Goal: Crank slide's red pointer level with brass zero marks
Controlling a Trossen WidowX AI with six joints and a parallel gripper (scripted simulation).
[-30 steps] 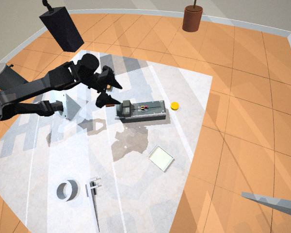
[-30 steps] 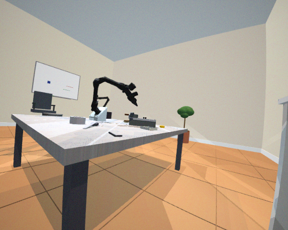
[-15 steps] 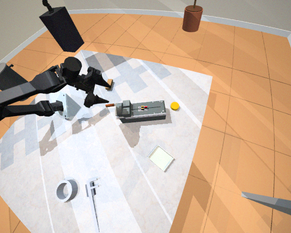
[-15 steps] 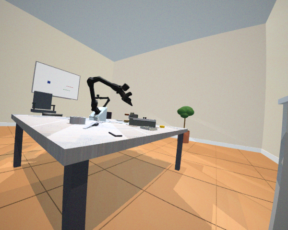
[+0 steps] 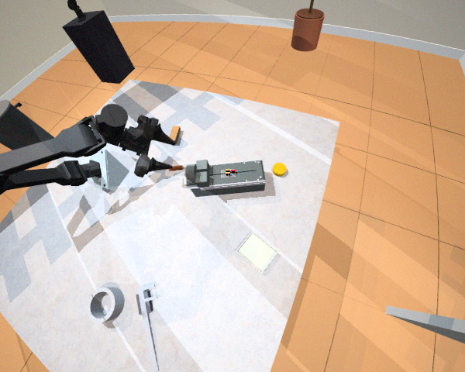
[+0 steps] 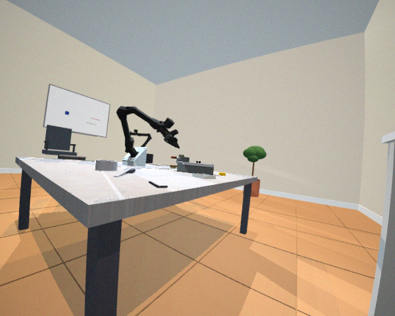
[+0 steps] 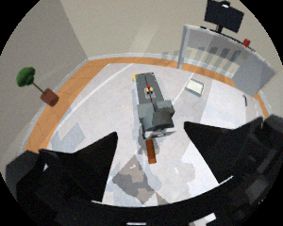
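Right now my gripper tip is 8 cm above the orange-brown crank handle, 2 cm past it and 1 cm to the left of it. From my gripper tip the other things lie so: tan block (19 cm to the left, 18 cm behind, 16 cm below); red pointer (17 cm ahead, 9 cm below, 5 cm to the left); yellow disc (32 cm ahead, 17 cm below, 15 cm to the left).
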